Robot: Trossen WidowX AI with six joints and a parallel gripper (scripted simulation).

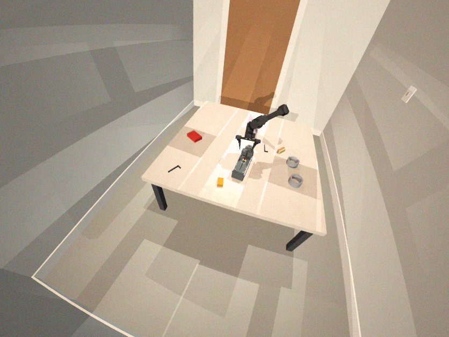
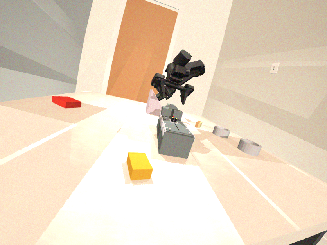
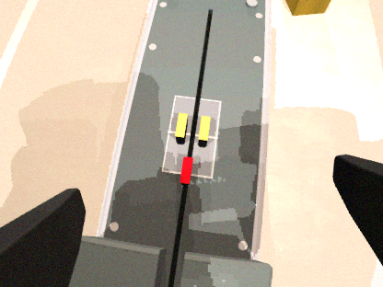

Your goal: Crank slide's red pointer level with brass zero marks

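Now: the dark brown crank handle 140 mm behind my gripper tip, 30 mm to the left of it and 80 mm below it. The rest, counted from my gripper tip: red pointer (20 mm ahead, 10 mm to the left, 60 mm below); then yellow block (240 mm ahead, 120 mm to the right, 130 mm below); then tan block (270 mm behind, 310 mm to the left, 130 mm below).
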